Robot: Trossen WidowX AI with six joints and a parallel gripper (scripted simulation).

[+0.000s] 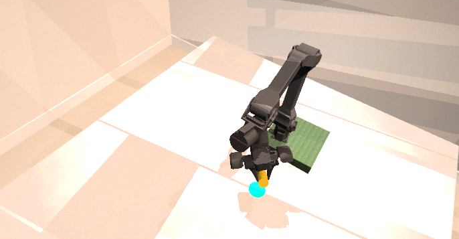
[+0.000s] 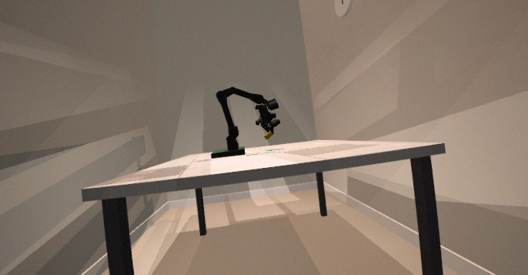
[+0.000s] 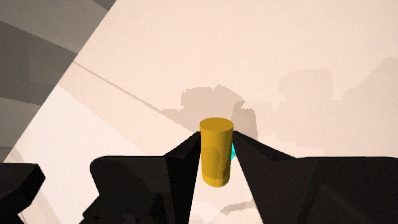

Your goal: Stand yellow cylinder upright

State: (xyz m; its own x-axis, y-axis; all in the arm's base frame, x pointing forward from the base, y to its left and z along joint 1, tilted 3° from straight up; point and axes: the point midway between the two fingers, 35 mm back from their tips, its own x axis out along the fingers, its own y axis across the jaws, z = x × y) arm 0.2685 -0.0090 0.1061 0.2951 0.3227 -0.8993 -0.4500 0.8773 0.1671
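Now: gripper tip 3 cm past the cyan circle, 1 cm to the left of it and 12 cm above it. From my gripper tip the other things lie so: yellow cylinder 2 cm behind, 1 cm to the right, 1 cm below.
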